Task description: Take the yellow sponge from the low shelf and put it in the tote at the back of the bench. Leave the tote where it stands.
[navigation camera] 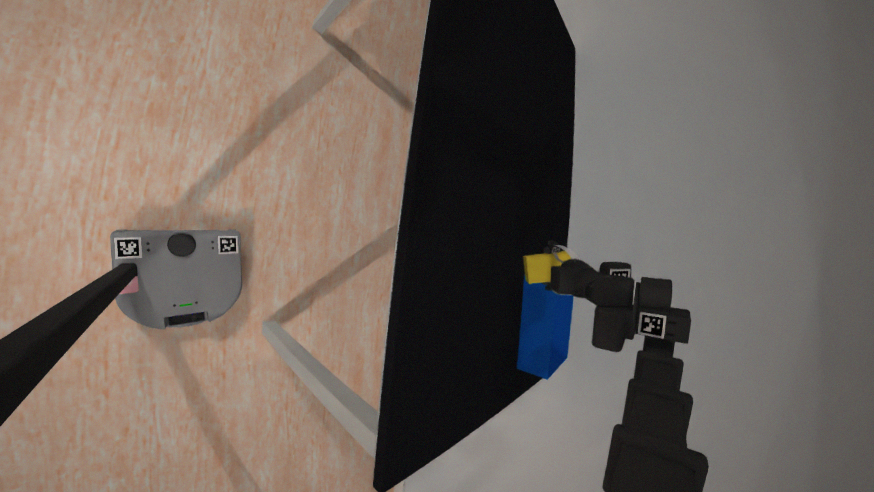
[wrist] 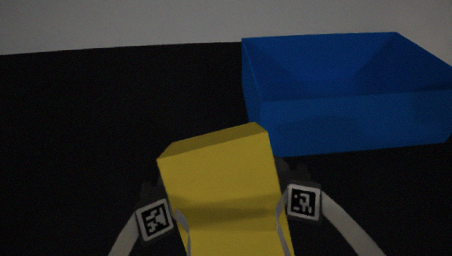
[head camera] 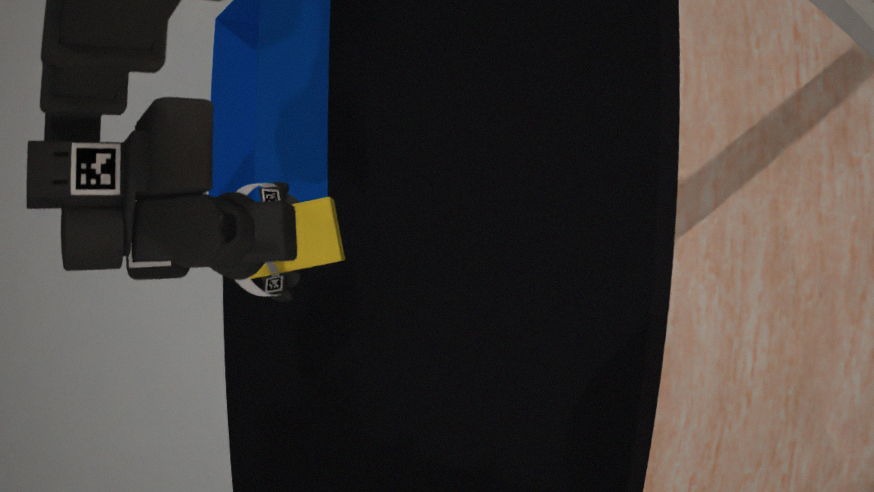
Path:
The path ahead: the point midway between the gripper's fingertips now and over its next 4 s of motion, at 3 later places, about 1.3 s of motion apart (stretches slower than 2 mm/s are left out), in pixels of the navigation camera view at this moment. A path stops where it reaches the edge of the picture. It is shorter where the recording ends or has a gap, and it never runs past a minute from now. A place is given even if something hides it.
My gripper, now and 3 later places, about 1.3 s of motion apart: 548, 264; 636, 269; 632, 312; 613, 329

